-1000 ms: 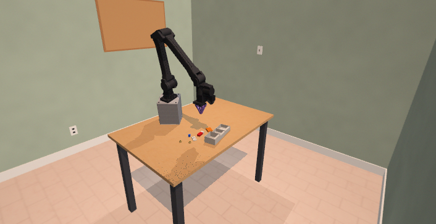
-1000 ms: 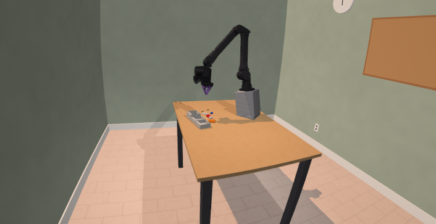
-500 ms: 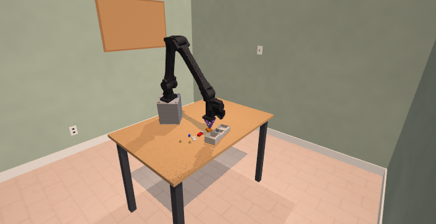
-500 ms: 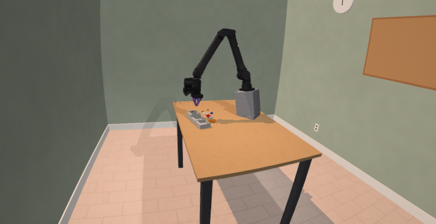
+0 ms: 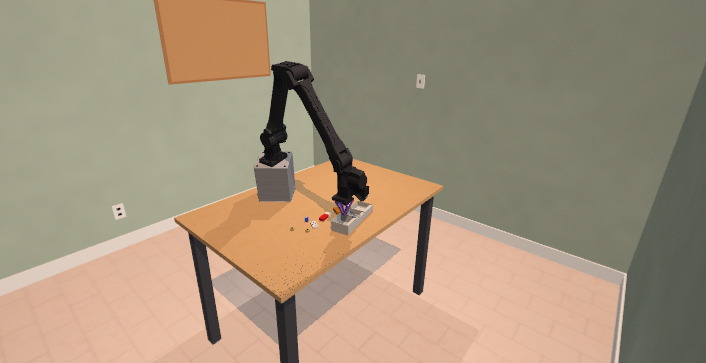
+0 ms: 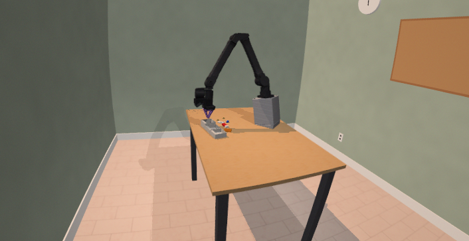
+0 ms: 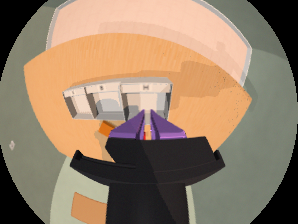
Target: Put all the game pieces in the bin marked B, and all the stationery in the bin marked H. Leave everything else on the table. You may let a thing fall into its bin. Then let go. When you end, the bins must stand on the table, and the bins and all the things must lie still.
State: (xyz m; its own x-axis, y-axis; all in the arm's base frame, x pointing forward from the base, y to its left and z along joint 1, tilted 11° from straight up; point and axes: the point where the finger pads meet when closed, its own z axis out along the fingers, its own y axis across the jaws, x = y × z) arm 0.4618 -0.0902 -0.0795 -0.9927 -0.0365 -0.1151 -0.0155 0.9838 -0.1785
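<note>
The grey bin row is 9 cm to the left of my hand and 5 cm below it. Round my hand: red piece 13 cm behind, 7 cm below, 4 cm to the left; then white domino 13 cm behind, 7 cm below, 4 cm to the right; then orange block 12 cm to the left, 10 cm behind, 7 cm below.
</note>
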